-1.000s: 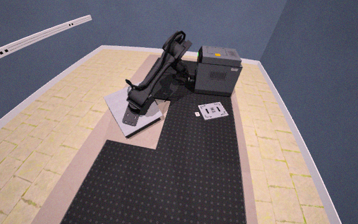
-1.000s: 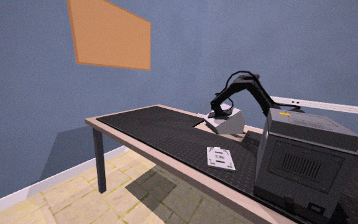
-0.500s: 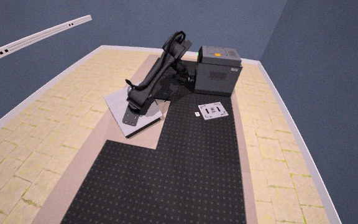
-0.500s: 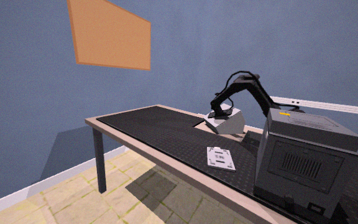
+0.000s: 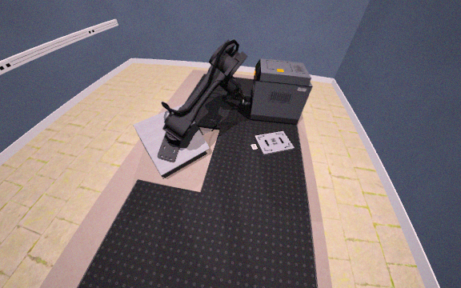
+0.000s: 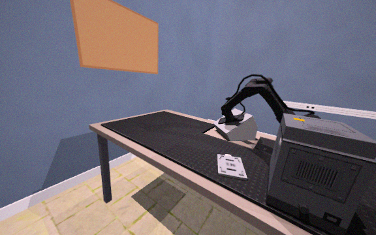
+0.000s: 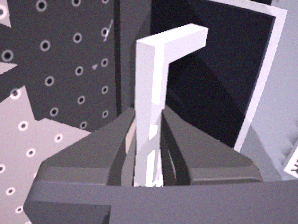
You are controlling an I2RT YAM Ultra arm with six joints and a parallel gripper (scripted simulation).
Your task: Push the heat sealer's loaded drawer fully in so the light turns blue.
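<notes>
Right now the sealer drawer is 10 cm ahead of my hand, 1 cm to the right of it and 1 cm below it. From my hand the other things lie so: white tag: 5 cm ahead, 29 cm to the right, 8 cm below.
</notes>
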